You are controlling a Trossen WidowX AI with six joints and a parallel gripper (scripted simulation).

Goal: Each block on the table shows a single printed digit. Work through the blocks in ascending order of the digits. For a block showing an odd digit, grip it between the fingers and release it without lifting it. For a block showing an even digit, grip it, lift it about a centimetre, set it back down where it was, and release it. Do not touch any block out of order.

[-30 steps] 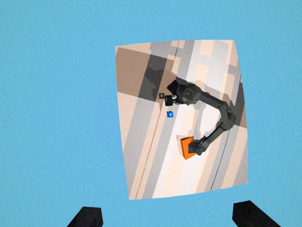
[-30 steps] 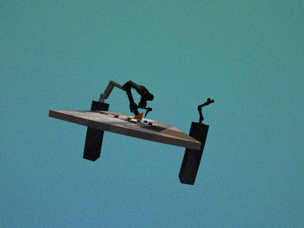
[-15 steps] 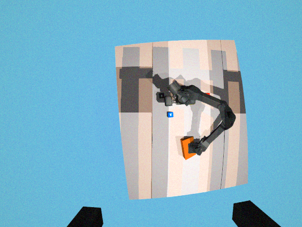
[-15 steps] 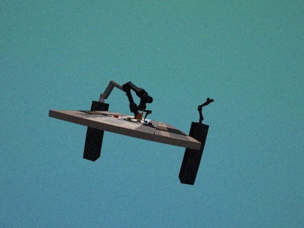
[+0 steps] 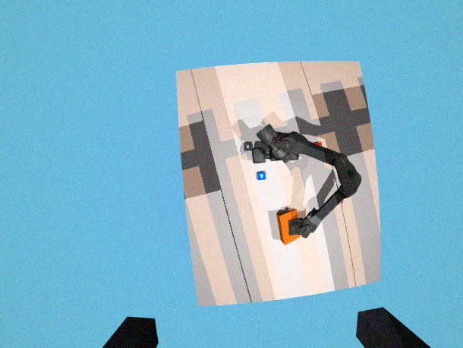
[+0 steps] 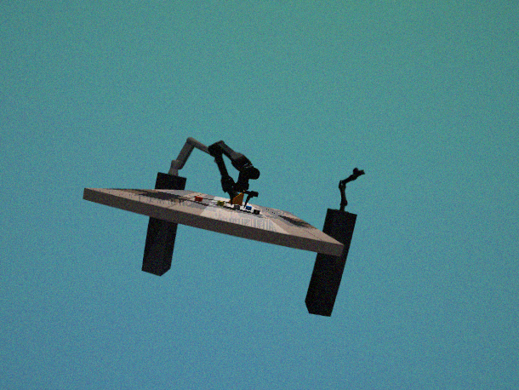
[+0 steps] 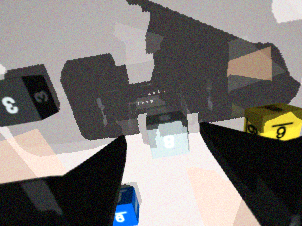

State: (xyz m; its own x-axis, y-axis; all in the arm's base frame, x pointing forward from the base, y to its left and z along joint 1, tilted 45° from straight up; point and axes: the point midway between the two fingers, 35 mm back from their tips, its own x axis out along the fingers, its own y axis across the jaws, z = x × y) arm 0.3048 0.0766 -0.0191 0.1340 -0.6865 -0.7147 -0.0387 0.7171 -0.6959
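Now: gripper tip 8 cm past the blue block and 5 cm to the right of it. From my gripper tip the other things lie so: yellow block 9 cm to the right, 1 cm behind; dark block 10 cm to the left, 4 cm ahead; red block 21 cm to the right, 3 cm ahead.
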